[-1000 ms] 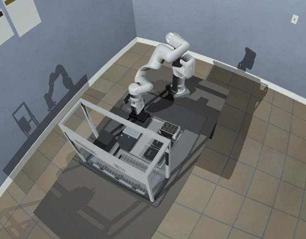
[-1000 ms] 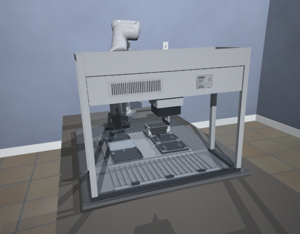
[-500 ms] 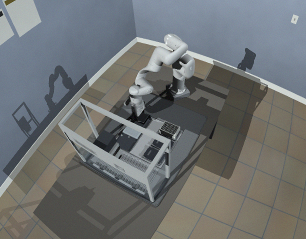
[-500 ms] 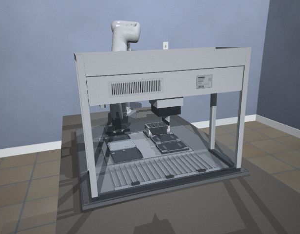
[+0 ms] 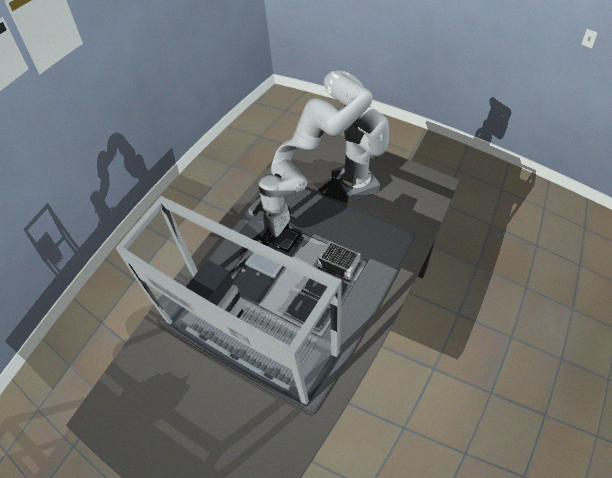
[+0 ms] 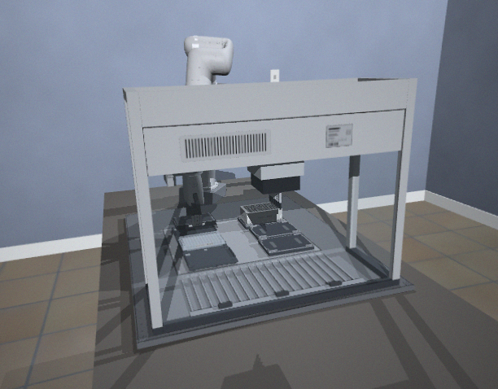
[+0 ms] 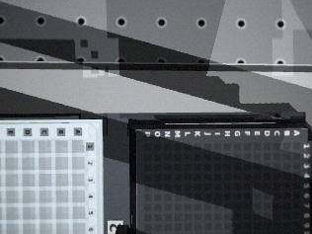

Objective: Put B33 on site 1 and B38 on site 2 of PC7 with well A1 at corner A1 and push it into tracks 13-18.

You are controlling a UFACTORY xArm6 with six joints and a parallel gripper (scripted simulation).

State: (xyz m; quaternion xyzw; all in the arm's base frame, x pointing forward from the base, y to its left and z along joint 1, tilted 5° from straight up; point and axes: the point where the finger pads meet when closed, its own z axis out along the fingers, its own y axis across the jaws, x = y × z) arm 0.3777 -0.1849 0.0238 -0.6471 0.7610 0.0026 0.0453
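The plate carrier PC7 lies 10 cm ahead of my hand, 2 cm to the right of it and 4 cm below it. Also, from my hand: frame post: 46 cm ahead, 25 cm to the right, 19 cm above; dark 384-well plate B33: 1 cm below; nest S3: 24 cm ahead, 20 cm to the left, 5 cm below.
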